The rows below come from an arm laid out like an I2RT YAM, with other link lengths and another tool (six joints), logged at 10 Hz.
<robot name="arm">
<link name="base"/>
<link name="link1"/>
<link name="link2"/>
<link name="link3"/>
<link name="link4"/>
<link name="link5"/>
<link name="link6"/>
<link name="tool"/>
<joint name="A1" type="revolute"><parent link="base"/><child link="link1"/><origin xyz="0.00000 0.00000 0.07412"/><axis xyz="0 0 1"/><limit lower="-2.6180" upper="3.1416"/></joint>
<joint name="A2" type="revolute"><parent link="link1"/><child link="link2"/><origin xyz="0.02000 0.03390 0.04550" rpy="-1.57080 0.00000 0.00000"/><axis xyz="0 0 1"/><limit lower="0.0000" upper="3.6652"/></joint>
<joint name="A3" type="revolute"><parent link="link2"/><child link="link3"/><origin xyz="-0.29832 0.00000 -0.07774" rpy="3.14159 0.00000 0.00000"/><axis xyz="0 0 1"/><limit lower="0.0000" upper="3.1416"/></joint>
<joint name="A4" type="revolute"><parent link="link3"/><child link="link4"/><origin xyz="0.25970 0.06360 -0.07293"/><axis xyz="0 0 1"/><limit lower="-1.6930" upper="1.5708"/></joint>
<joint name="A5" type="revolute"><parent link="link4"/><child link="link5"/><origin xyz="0.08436 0.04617 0.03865" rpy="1.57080 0.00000 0.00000"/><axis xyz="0 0 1"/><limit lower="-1.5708" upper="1.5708"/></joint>
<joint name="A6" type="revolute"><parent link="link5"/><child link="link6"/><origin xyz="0.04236 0.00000 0.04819" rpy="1.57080 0.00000 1.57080"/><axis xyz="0 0 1"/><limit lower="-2.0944" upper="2.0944"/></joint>
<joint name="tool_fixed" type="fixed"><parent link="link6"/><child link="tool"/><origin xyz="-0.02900 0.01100 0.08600" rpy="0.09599 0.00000 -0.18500"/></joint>
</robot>
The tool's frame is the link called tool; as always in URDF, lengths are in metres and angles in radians.
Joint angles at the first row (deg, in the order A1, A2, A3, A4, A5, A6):
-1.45, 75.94, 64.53, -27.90, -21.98, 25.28
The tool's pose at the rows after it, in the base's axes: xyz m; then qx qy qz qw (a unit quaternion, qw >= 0):
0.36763 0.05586 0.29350 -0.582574 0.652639 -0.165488 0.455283
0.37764 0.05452 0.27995 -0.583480 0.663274 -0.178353 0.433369
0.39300 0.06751 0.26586 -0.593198 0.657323 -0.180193 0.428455
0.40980 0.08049 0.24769 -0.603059 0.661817 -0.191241 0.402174
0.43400 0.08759 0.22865 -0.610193 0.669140 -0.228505 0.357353
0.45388 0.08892 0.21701 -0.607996 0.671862 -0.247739 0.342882
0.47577 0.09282 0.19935 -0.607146 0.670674 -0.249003 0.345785
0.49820 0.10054 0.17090 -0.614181 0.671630 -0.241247 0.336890
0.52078 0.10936 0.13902 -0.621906 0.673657 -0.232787 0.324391
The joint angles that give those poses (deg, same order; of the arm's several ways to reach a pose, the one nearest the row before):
-1.45, 76.60, 64.53, -27.88, -20.91, 24.07
-0.60, 78.67, 64.55, -27.16, -17.45, 24.01
1.85, 82.00, 64.58, -23.97, -15.62, 24.21
4.91, 86.19, 66.04, -22.98, -10.92, 24.56
7.84, 91.68, 69.45, -22.94, -2.79, 24.21
8.56, 95.66, 71.57, -21.23, 0.45, 24.16
8.62, 100.40, 72.97, -17.50, 0.43, 24.21
9.10, 106.76, 75.59, -15.25, 0.43, 24.14
9.72, 113.73, 79.29, -13.87, 0.67, 24.16

